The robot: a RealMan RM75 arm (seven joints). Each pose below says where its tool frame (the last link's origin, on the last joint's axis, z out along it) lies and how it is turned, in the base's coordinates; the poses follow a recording.
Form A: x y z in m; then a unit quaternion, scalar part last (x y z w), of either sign.
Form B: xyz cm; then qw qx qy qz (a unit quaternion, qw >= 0). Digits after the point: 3 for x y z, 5 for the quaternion.
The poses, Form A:
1: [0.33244, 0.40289, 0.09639, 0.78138, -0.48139, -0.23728, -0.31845]
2: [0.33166, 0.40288, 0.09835, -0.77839, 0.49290, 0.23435, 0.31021]
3: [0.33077, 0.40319, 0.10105, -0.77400, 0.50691, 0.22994, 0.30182]
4: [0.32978, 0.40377, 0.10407, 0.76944, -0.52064, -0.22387, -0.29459]
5: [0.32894, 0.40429, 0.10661, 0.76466, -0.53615, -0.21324, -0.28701]
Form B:
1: [33.244, 40.289, 9.639, 0.31845, -0.78138, 0.48139, 0.23728]
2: [33.166, 40.288, 9.835, 0.31021, -0.77839, 0.49290, 0.23435]
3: [33.077, 40.319, 10.105, 0.30182, -0.77400, 0.50691, 0.22994]
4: [32.978, 40.377, 10.407, 0.29459, -0.76944, 0.52064, 0.22387]
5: [32.894, 40.429, 10.661, 0.28701, -0.76466, 0.53615, 0.21324]
